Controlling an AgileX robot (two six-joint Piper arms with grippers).
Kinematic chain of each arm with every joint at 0, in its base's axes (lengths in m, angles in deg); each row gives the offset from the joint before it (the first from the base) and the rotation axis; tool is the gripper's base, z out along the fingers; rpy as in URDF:
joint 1: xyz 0 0 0.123 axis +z
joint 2: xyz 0 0 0 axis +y
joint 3: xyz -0.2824 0 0.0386 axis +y
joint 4: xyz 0.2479 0 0.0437 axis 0.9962 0 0.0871
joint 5: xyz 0 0 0 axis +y
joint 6: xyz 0.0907 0 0.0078 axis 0.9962 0 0.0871
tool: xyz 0 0 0 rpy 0 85 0
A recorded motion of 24 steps. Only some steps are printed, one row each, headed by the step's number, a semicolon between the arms.
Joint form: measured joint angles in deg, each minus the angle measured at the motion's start. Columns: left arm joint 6, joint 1, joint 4, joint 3, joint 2, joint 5; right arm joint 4, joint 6, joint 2, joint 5, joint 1, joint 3.
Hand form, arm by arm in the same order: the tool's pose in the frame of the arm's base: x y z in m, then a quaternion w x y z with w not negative. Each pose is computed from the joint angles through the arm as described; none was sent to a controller.
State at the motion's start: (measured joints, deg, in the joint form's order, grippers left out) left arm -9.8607 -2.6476 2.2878 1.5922 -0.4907 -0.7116; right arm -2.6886 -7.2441 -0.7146 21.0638 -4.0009 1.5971
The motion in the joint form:
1: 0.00 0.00 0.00 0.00 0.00 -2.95; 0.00 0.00 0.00 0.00 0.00 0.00
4: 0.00 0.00 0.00 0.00 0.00 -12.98; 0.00 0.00 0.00 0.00 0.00 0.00
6: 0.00 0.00 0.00 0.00 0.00 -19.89; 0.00 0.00 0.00 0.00 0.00 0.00
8: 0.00 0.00 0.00 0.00 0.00 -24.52; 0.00 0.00 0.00 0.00 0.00 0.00
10: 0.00 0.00 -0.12 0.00 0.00 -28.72; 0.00 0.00 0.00 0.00 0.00 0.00
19: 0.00 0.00 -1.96 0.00 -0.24 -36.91; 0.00 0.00 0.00 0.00 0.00 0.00
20: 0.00 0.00 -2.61 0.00 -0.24 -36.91; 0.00 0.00 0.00 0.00 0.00 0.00
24: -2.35 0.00 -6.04 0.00 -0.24 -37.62; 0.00 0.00 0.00 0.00 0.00 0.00
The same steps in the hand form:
1: 0.0562 -0.0028 0.2099 0.74910 -0.02739 0.65840 -0.06786; 0.0525 -0.0052 0.1713 0.59023 -0.03531 0.80268 -0.07801
4: 0.0527 -0.0033 0.2255 0.80335 -0.02191 0.59035 -0.07510; 0.0525 -0.0052 0.1713 0.59023 -0.03531 0.80268 -0.07801
6: 0.0488 -0.0035 0.2357 0.83717 -0.01804 0.54080 -0.07976; 0.0525 -0.0052 0.1713 0.59023 -0.03531 0.80268 -0.07801
8: 0.0454 -0.0036 0.2423 0.85813 -0.01541 0.50649 -0.08271; 0.0525 -0.0052 0.1713 0.59023 -0.03531 0.80268 -0.07801
10: 0.0420 -0.0036 0.2480 0.87589 -0.01389 0.47461 -0.08584; 0.0525 -0.0052 0.1713 0.59023 -0.03531 0.80268 -0.07801
19: 0.0336 -0.0019 0.2585 0.90740 -0.02320 0.40800 -0.09808; 0.0525 -0.0052 0.1713 0.59023 -0.03531 0.80268 -0.07801
20: 0.0336 -0.0012 0.2585 0.90711 -0.02818 0.40768 -0.10075; 0.0525 -0.0052 0.1713 0.59023 -0.03531 0.80268 -0.07801
24: 0.0330 0.0022 0.2592 0.90506 -0.06241 0.39896 -0.13346; 0.0525 -0.0052 0.1713 0.59023 -0.03531 0.80268 -0.07801

